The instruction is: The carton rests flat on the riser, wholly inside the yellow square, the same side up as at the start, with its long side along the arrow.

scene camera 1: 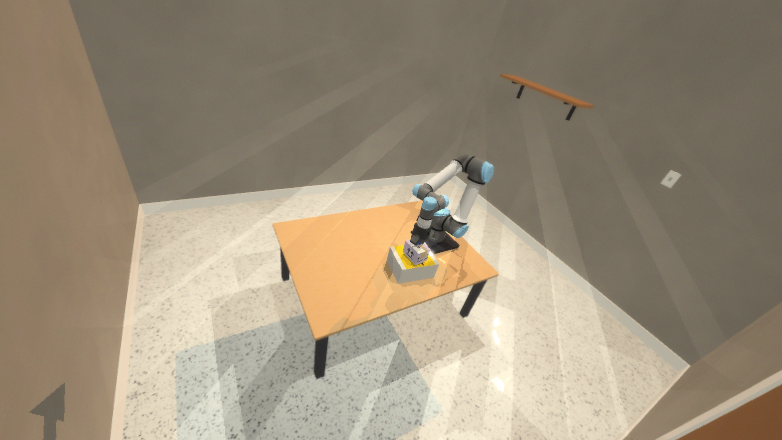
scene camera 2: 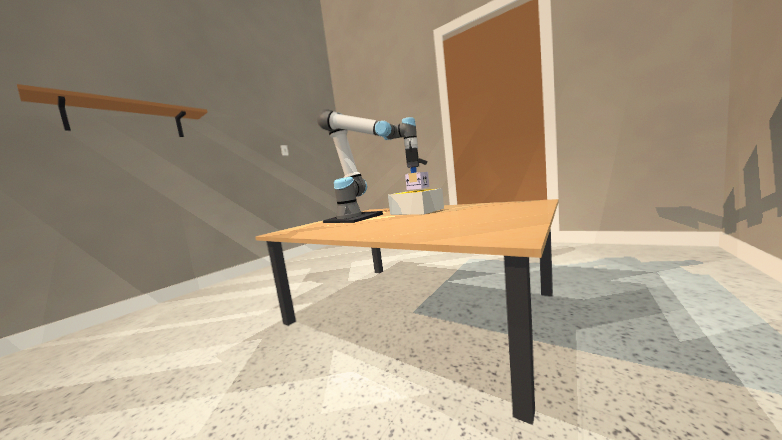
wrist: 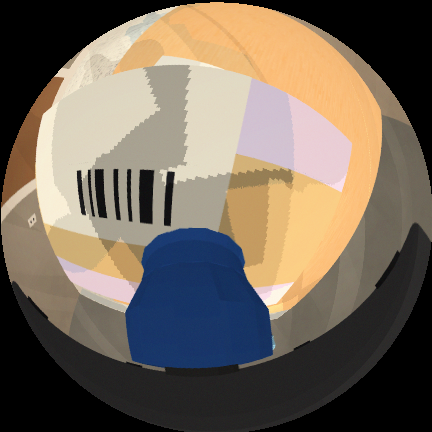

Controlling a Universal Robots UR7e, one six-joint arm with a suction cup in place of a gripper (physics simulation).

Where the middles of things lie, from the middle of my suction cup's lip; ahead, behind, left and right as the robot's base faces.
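Scene:
The carton [wrist: 134, 154] is 2 cm to the left of my suction cup, 1 cm ahead of it and 6 cm below it. There is a white riser [scene camera 2: 421, 201] here too, and that riser sits 1 cm to the right of my suction cup and 18 cm below it.

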